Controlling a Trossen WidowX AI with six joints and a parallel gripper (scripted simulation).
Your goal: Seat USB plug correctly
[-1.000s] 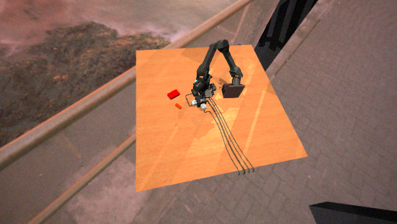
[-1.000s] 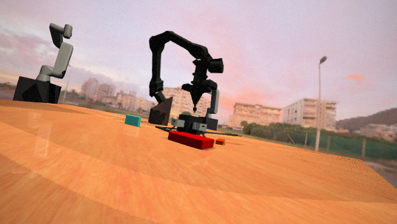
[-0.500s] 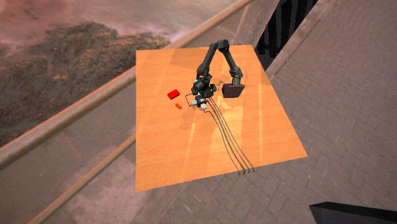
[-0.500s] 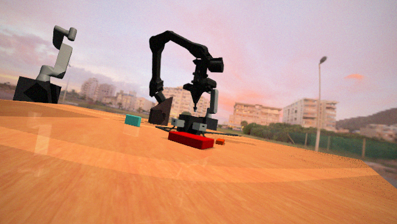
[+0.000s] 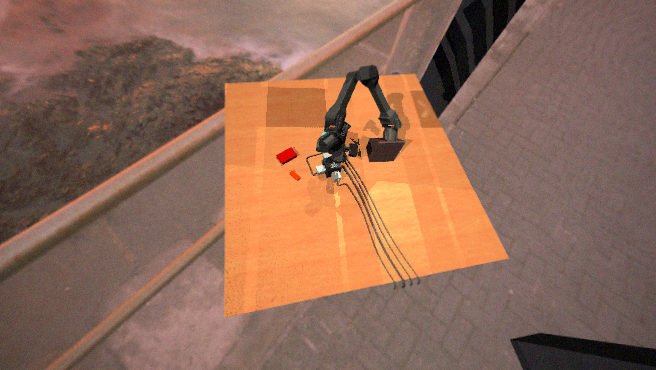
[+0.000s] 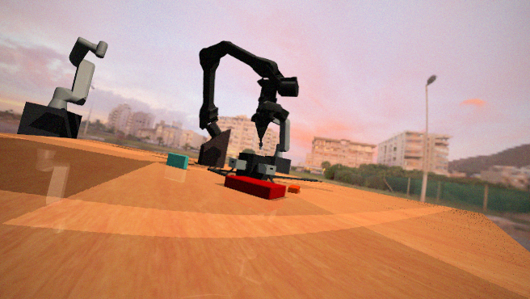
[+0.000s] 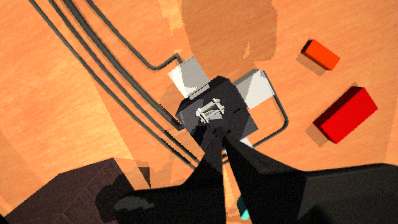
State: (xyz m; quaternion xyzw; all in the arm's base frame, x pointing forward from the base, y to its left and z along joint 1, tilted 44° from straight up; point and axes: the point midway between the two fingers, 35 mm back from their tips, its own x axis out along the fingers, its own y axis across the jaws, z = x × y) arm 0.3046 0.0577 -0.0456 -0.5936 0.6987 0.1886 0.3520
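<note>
Right now my gripper tip is 20 mm above the USB plug. The rest, counted from my gripper tip: teal block (240 mm to the right, 120 mm below); then red flat block (230 mm ahead, 120 mm to the right, 130 mm below); then small orange block (200 mm ahead, 130 mm below).
</note>
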